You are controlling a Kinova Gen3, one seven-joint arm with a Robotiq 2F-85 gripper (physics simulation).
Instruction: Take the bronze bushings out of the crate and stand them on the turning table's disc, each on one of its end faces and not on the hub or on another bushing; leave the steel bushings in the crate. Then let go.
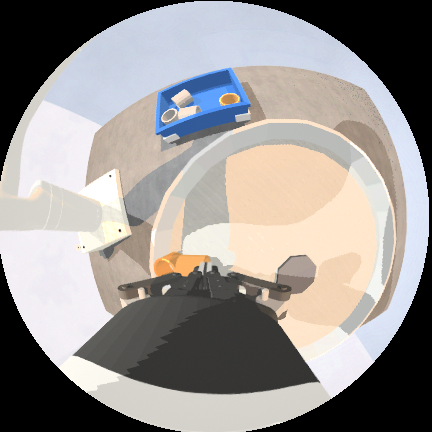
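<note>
The blue crate stands at the upper middle. A bronze bushing is at its right side, open end up. Several pale steel bushings, one upper, one lower and one at the left, lie in its left part. On the turning table's disc, near its left rim, one bronze bushing appears to lie on its side. Another bronze bushing adjoins it at the left, an open end showing. My gripper is shut and empty, in front of or beside the right one, whose near part it hides; contact cannot be told.
The grey hub stands up from the disc, right of the gripper. A raised pale rim runs around the disc. The arm's white base plate is at the left on the brown table top. The crate is beyond the rim.
</note>
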